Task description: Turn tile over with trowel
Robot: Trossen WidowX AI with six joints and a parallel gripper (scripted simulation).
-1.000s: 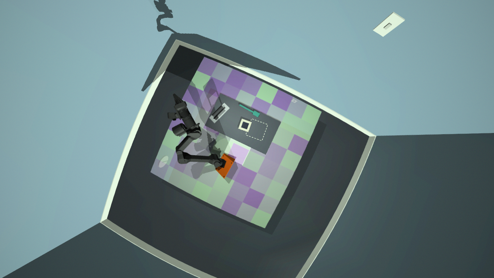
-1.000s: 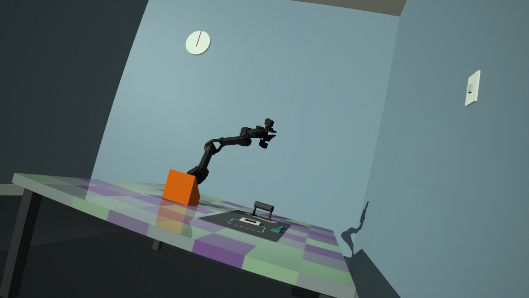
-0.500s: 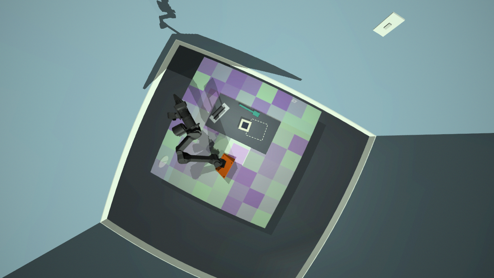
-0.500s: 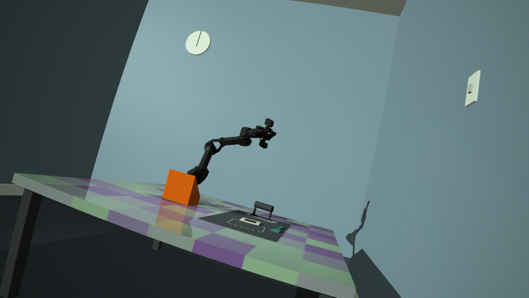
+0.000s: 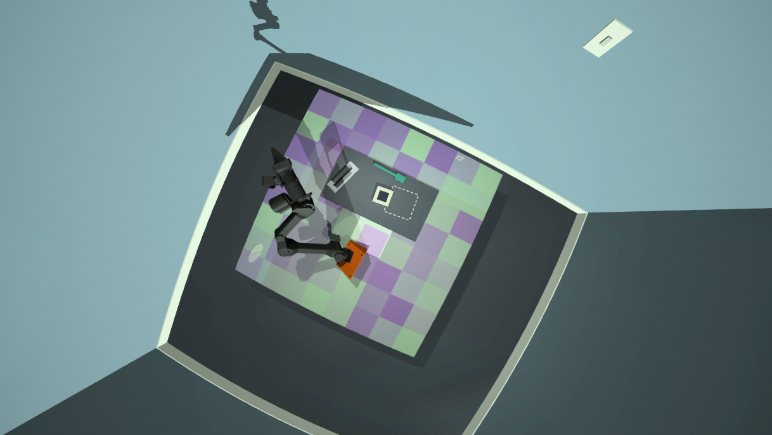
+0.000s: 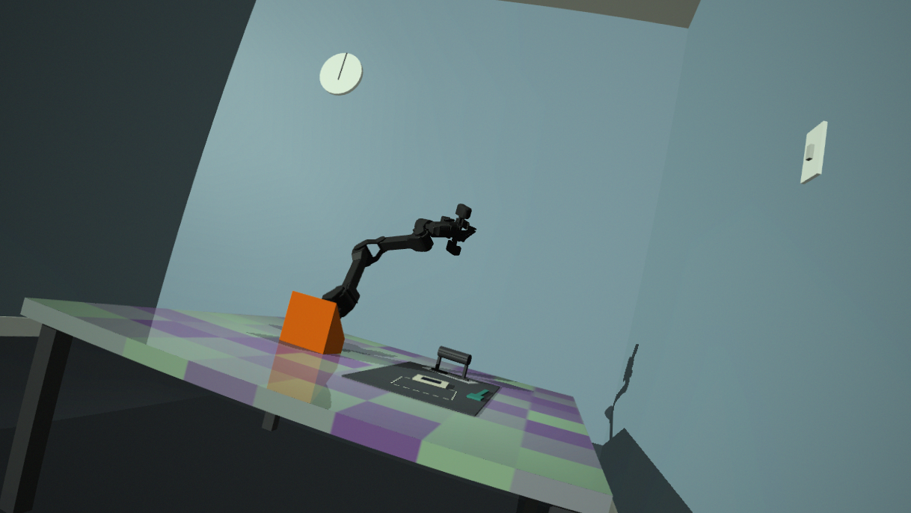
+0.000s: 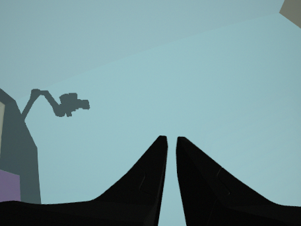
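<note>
My gripper tip is now 30 mm short of the trowel, 130 mm to the left of it and 500 mm above it. Round my gripper tip: cream tile 20 mm ahead, 400 mm to the right, 530 mm below; then teal tool 160 mm ahead, 420 mm to the right, 530 mm below.
</note>
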